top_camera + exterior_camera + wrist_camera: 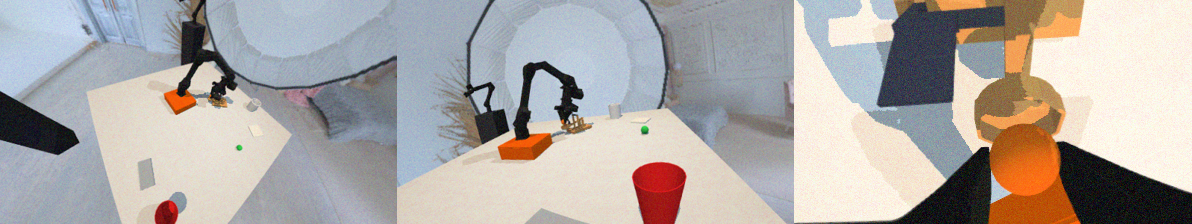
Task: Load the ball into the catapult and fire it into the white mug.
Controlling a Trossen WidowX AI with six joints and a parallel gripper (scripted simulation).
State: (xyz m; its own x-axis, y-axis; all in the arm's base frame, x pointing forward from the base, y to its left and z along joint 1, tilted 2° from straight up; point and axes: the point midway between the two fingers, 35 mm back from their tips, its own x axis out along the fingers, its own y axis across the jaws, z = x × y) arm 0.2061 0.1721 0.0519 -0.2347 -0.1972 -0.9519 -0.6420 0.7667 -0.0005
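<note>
Now: gripper tip 1 cm below the orange ball. Also, from my gripper tip: white mug 33 cm ahead, 26 cm to the left, 5 cm below; green ball 43 cm ahead, 18 cm to the right, 5 cm below; catapult 4 cm ahead, 5 cm to the left, 2 cm below.
</note>
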